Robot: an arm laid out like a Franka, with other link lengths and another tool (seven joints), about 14 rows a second.
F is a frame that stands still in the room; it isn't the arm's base.
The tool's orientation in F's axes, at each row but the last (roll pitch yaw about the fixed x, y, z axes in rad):
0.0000 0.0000 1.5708
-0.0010 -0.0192 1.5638
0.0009 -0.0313 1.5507
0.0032 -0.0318 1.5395
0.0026 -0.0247 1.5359
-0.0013 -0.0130 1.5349
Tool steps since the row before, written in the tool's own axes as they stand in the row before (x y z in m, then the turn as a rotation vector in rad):
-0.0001 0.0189 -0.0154 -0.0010 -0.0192 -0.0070
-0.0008 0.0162 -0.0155 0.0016 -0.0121 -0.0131
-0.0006 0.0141 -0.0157 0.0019 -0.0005 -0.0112
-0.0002 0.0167 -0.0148 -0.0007 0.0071 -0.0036
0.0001 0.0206 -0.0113 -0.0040 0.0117 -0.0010
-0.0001 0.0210 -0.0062 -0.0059 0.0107 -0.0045
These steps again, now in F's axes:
-0.0189 -0.0001 -0.0154 0.0192 -0.0010 -0.0070
-0.0162 -0.0004 -0.0155 0.0121 0.0018 -0.0131
-0.0141 0.0002 -0.0157 0.0005 0.0022 -0.0111
-0.0167 0.0008 -0.0147 -0.0071 -0.0004 -0.0036
-0.0206 0.0011 -0.0112 -0.0118 -0.0036 -0.0011
-0.0210 0.0007 -0.0062 -0.0109 -0.0055 -0.0046

